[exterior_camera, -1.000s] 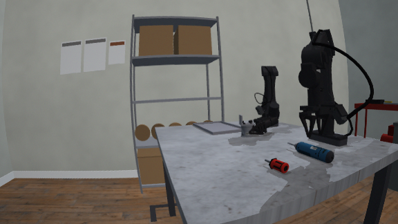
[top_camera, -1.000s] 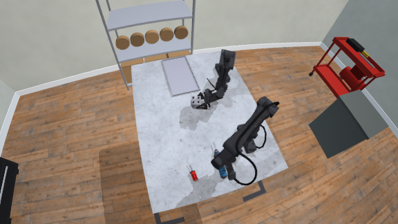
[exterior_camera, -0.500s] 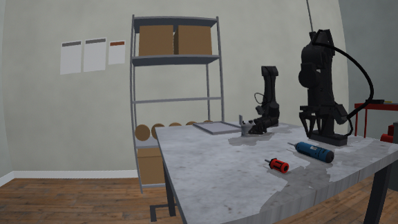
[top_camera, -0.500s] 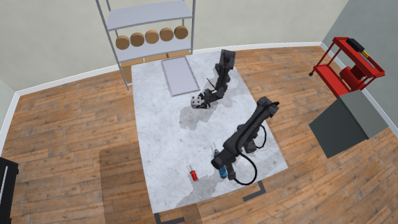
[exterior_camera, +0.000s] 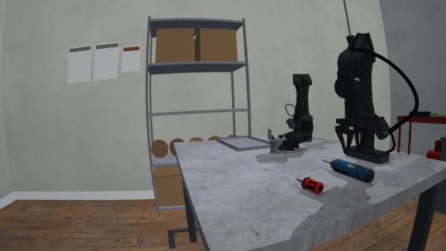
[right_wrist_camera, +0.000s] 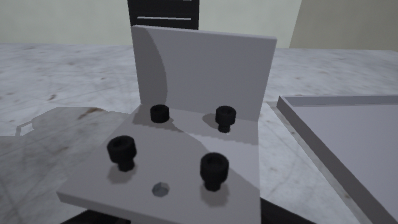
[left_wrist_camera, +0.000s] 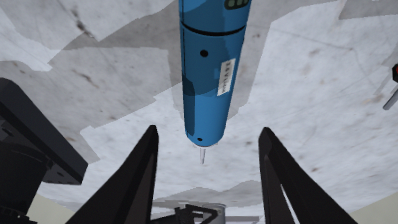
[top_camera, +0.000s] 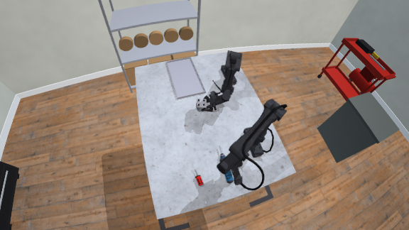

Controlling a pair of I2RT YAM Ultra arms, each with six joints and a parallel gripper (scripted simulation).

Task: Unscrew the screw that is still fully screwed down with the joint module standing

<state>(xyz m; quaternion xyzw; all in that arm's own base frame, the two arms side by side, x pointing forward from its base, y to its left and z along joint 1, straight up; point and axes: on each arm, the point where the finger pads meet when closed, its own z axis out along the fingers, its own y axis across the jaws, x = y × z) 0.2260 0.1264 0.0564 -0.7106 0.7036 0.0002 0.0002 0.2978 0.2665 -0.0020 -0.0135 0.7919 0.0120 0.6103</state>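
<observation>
Now: the joint module right at my right hand. Round my right hand: screw 2 cm ahead, 1 cm to the left, 4 cm above; then grey bracket 5 cm above; then bit 6 cm behind, 33 cm to the left.
</observation>
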